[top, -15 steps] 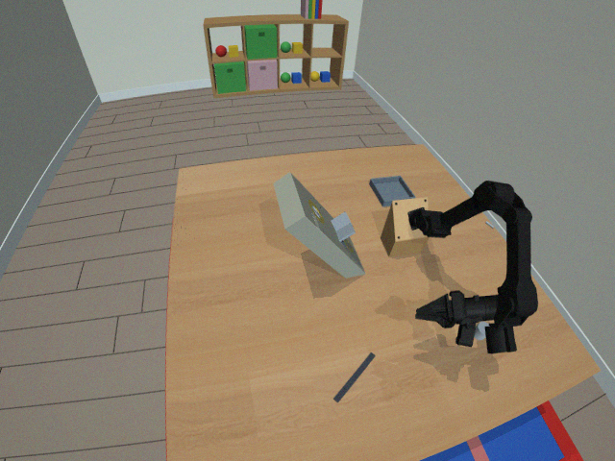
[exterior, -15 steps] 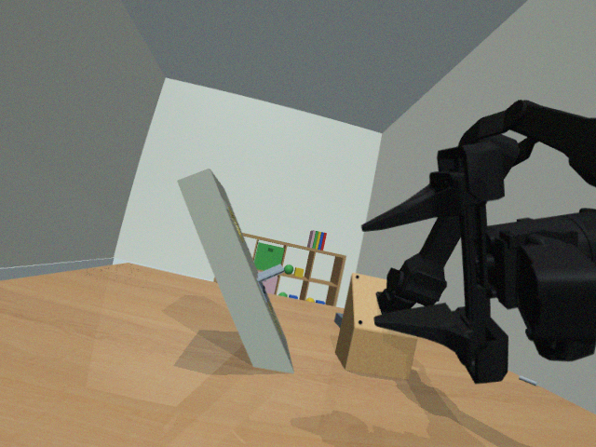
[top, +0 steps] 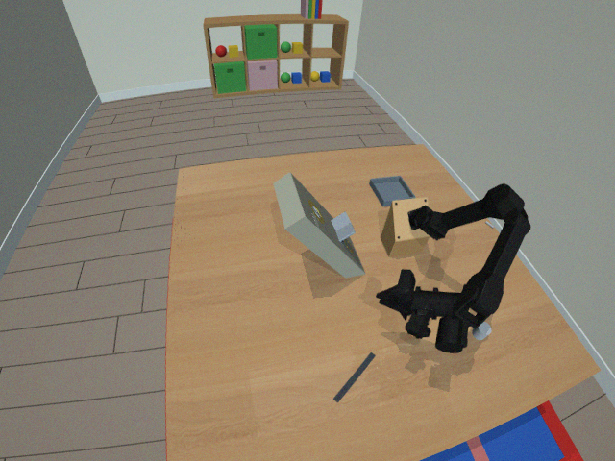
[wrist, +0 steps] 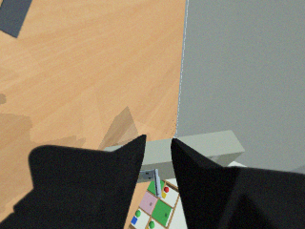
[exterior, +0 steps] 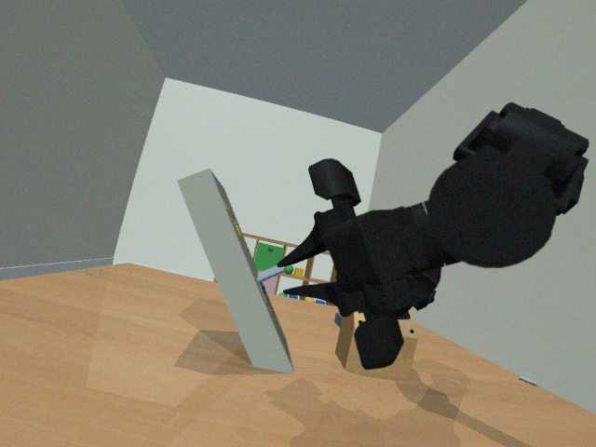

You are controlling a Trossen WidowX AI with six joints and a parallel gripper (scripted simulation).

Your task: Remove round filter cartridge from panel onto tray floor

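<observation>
The round grey filter cartridge lies 80 mm ahead of my gripper tip, 280 mm to the right of it and 50 mm above it. Also, from my gripper tip: grey service panel (40 mm ahead, 280 mm to the right, 30 mm below); then small grey bracket (20 mm behind, 270 mm to the right, 40 mm below); then grey-blue tray (390 mm behind, 520 mm to the right, 170 mm below).
</observation>
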